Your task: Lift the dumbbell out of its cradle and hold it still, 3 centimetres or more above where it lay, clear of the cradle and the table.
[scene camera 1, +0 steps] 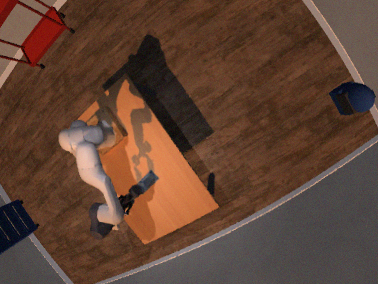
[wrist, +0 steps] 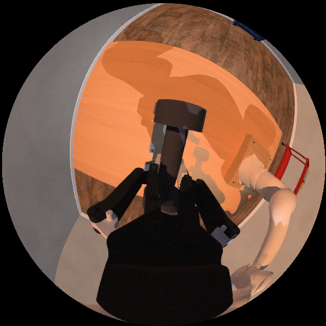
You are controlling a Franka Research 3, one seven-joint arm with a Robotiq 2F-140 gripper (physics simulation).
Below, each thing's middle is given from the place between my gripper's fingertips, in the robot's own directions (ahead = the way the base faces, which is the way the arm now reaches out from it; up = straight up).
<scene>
Now: hand 3 cm below the dark dumbbell (wrist: 179,116) and 1 cm to the left of it.
</scene>
